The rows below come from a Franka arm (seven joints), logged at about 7 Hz.
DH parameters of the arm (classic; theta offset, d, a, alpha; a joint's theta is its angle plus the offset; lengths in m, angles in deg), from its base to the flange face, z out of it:
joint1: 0 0.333 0 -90
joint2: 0 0 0 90
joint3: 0 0.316 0.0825 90
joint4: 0 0 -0.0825 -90
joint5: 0 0.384 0 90
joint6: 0 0 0.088 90
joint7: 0 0.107 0 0
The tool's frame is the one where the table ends.
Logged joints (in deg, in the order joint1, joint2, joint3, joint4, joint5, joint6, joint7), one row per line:
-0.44 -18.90 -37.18 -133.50 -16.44 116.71 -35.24
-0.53 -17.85 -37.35 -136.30 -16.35 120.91 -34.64
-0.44 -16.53 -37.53 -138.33 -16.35 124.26 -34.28
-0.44 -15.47 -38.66 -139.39 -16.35 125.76 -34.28
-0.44 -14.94 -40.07 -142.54 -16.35 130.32 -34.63
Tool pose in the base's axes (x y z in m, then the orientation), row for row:
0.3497 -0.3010 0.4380 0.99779 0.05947 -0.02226 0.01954
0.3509 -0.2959 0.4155 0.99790 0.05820 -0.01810 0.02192
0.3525 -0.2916 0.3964 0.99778 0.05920 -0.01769 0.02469
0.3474 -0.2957 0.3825 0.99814 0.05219 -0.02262 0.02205
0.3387 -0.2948 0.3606 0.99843 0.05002 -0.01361 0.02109
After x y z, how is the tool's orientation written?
As a quaternion, x y z w.
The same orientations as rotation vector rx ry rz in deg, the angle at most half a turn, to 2 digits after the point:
177.40 10.57 -3.96
177.16 10.33 -3.21
176.83 10.49 -3.14
177.19 9.26 -4.02
177.34 8.88 -2.42

